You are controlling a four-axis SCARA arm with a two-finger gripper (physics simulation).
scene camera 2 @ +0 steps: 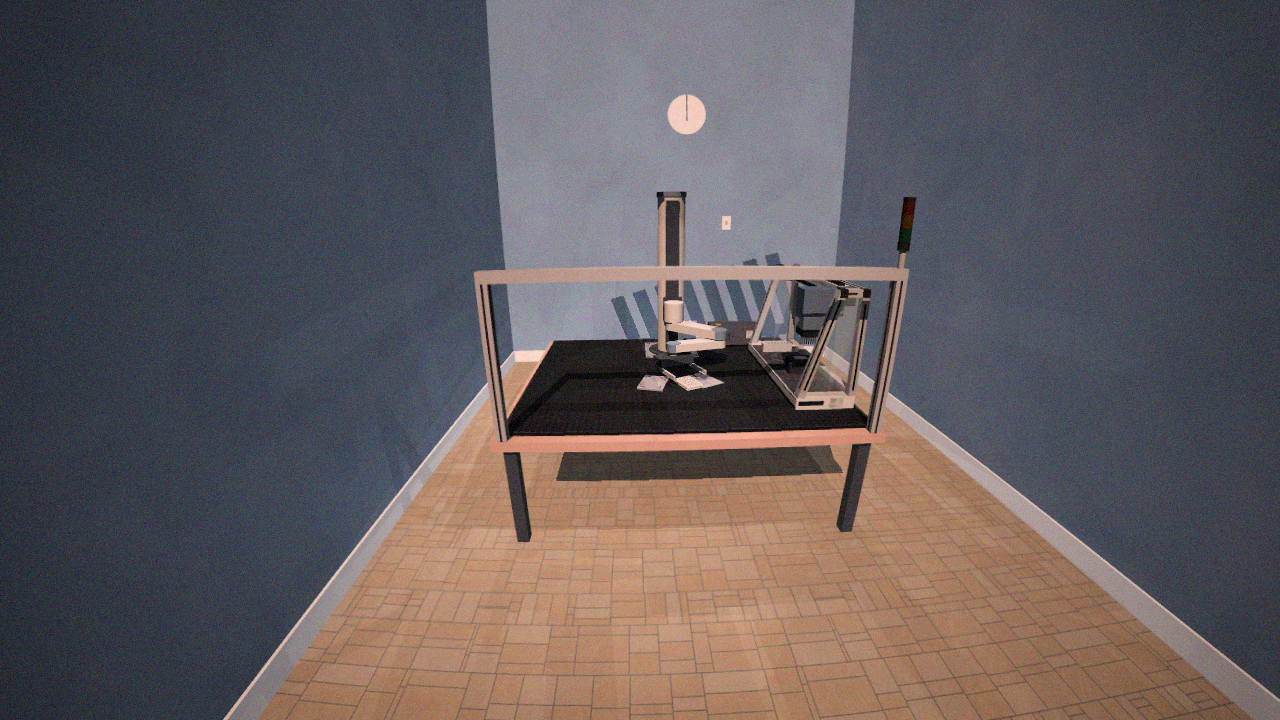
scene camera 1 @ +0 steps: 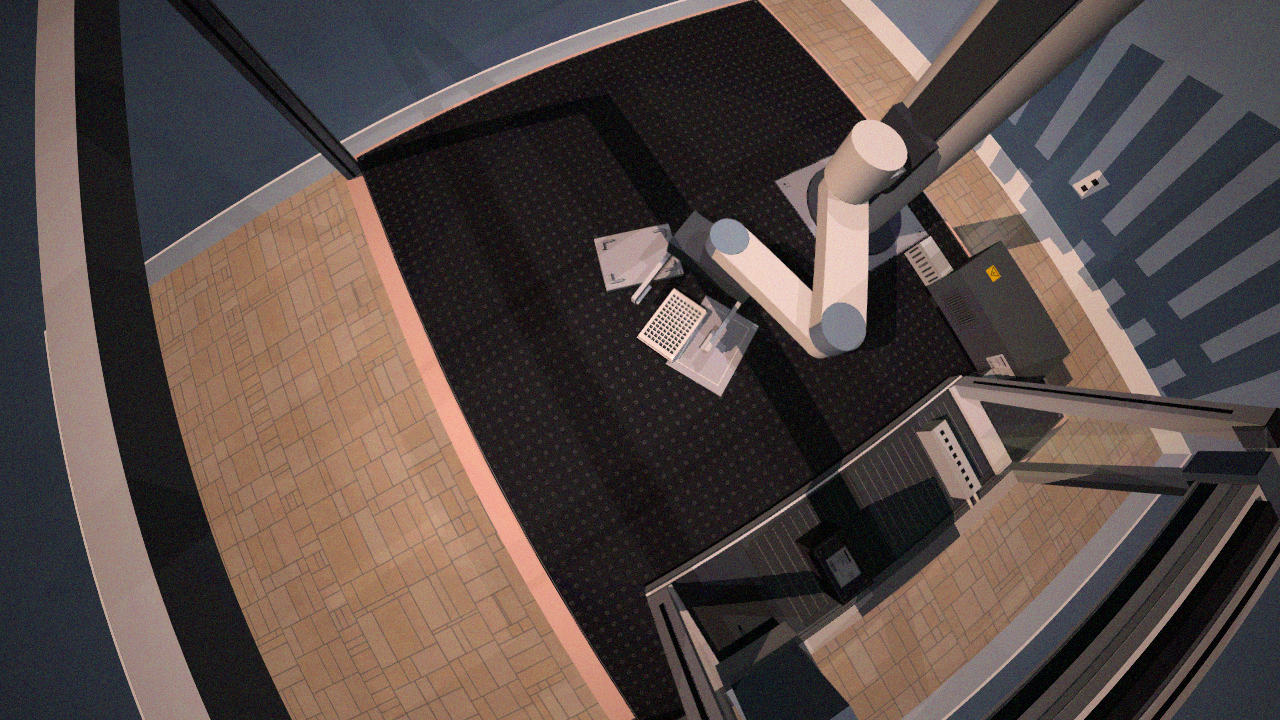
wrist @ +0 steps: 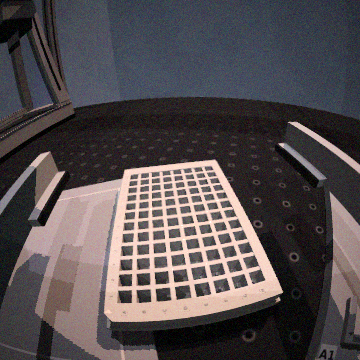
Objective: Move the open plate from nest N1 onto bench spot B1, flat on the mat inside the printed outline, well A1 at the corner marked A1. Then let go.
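Frame: origin at the arm's base, x ahead, y left, z up, level; centimetres.
Seen in the pictures: gripper, fingertip midpoint: [scene camera 2: 690,375] [scene camera 1: 668,325] [wrist: 172,144].
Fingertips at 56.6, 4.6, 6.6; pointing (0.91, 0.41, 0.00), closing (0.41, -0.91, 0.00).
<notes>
A point is followed by its place in that frame, as x, y, z.
The open plate [scene camera 1: 673,324] @(54.7, 4.1, 2.7) [scene camera 2: 691,381] @(53.8, 5.6, 2.5) [wrist: 180,235] @(53.2, 3.4, 2.7), pale with a grid of square wells, lies between two light pads. Its one long side overlaps the edge of the pad with the thin printed outline [scene camera 1: 720,380] @(52.1, 18.4, 1.5) [wrist: 90,215] @(54.0, 11.2, 1.5); whether it is quite level is unclear. The other pad, with dark corner brackets [scene camera 1: 626,259] @(56.0, -12.7, 2.5) [scene camera 2: 652,382] @(54.3, -12.8, 2.5) [wrist: 350,240] @(54.3, -7.9, 2.5), is apart from it; a mark A1 [wrist: 326,354] shows there in the wrist view. My gripper [scene camera 1: 689,304] [wrist: 172,144] @(56.6, 4.6, 6.6) is open and empty, its fingers wide on either side above the plate. The nest's name is not readable.
A framed enclosure [scene camera 1: 801,488] @(49.3, 44.9, 2.9) [scene camera 2: 823,402] @(85.1, 56.8, 4.5) stands on the table to the right in scene camera 2. A dark grey box [scene camera 1: 1002,313] @(-7.8, 38.2, 12.8) is near the arm's base. The arm's column [scene camera 2: 671,241] @(7.7, -0.6, 63.9) rises at the back of the black table mat [scene camera 1: 501,268] @(79.6, -24.6, 1.3).
</notes>
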